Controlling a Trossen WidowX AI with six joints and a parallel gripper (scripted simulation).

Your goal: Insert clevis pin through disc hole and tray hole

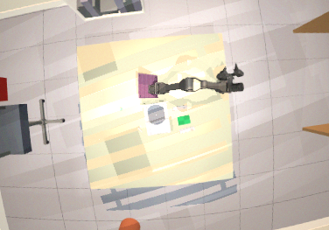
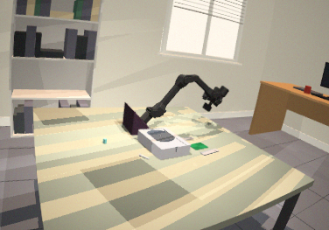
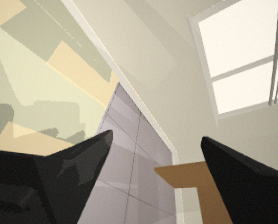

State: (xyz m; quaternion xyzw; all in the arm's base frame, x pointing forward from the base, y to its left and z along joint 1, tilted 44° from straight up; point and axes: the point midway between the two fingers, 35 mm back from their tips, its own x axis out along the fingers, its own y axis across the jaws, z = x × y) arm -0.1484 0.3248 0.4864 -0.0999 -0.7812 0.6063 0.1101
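Now: gripper tip 53 cm short of the steel clevis pin, 67 cm to the left of it and 17 cm above it. From my gripper tip the other things lie so: green flat square 44 cm ahead, 31 cm to the right, 17 cm below; then rimmed tray 42 cm ahead, 53 cm to the right, 13 cm below; then grey aluminium disc 39 cm ahead, 54 cm to the right, 12 cm below.
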